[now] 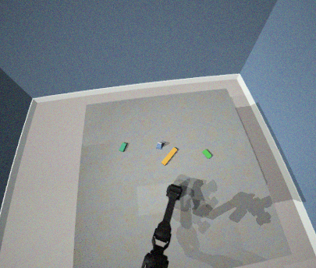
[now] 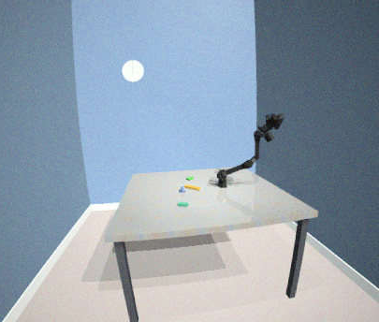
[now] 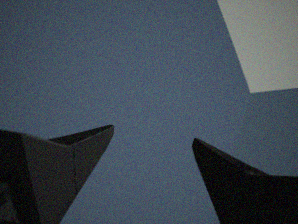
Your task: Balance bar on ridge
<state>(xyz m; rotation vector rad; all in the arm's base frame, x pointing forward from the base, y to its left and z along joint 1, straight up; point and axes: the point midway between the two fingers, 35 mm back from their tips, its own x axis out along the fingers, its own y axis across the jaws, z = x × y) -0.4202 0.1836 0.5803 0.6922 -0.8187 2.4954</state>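
The yellow bar is 720 mm ahead of my gripper tip, 210 mm to the right of it and 590 mm below it. Also, from my gripper tip: blue-grey ridge 810 mm ahead, 150 mm to the right, 570 mm below; then teal block 830 mm ahead, 130 mm to the left, 590 mm below.
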